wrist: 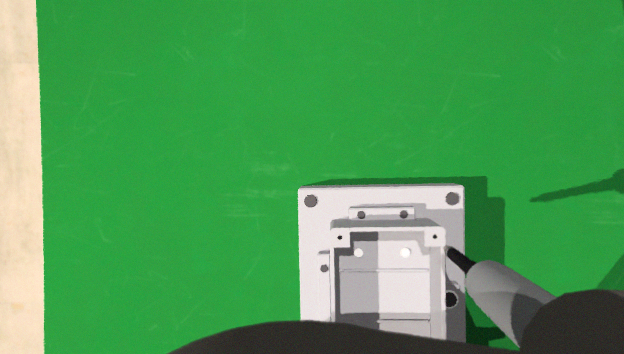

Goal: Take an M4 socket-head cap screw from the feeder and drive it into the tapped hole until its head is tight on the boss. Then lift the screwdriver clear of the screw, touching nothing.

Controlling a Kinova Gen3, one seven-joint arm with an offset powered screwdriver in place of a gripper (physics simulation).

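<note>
My screwdriver, in place of a gripper, enters from the lower right in the wrist view. Its black bit (pixel 459 258) points up and left, and its end shows right beside the outer right wall of the white housing (pixel 438 280), near the upper right corner boss (pixel 429 242). That boss has a small dark hole (pixel 435 236). The upper left corner boss (pixel 345 242) has a similar hole (pixel 340 237). No screw head shows on either. No screw can be made out at the bit's end, against the wall and shadow. The feeder does not show.
The housing sits on a white base plate (pixel 312 235) with grey corner fasteners and small clamp blocks (pixel 382 212). A larger dark round hole (pixel 451 299) lies right of the housing wall. A dark part of the arm hides the near end. Green mat (pixel 175 125) surrounds the plate.
</note>
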